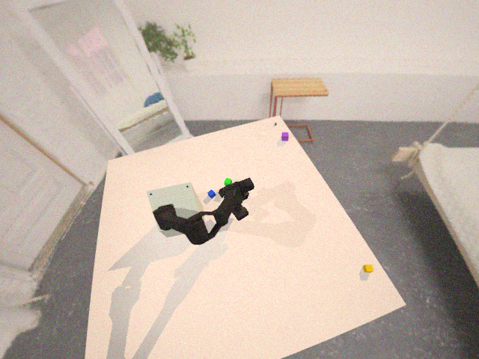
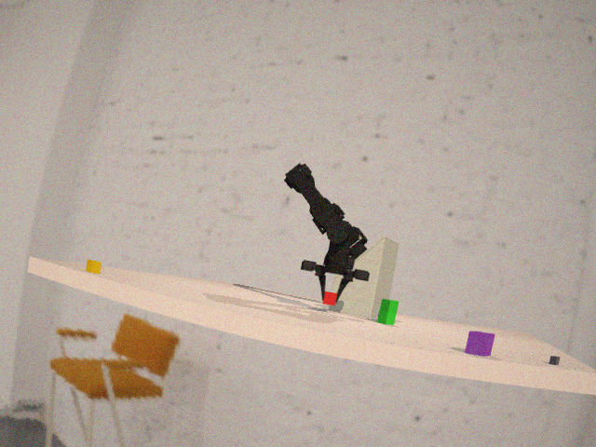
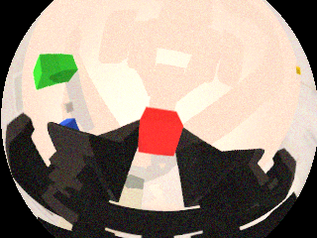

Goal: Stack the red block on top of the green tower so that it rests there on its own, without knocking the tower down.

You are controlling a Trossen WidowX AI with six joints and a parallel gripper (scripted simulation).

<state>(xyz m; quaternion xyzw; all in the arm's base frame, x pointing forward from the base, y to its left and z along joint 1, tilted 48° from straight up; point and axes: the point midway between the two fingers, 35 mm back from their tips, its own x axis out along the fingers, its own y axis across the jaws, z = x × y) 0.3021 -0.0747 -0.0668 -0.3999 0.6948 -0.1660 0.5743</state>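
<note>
Now: the small blue block 140 mm to the left of my gripper tip, 110 mm behind it and 20 mm below it. The rest, counted from my gripper tip: yellow block: 510 mm ahead, 410 mm to the right, 20 mm below; then purple block: 460 mm to the left, 440 mm ahead, 10 mm below; then red block: 10 mm above.
</note>
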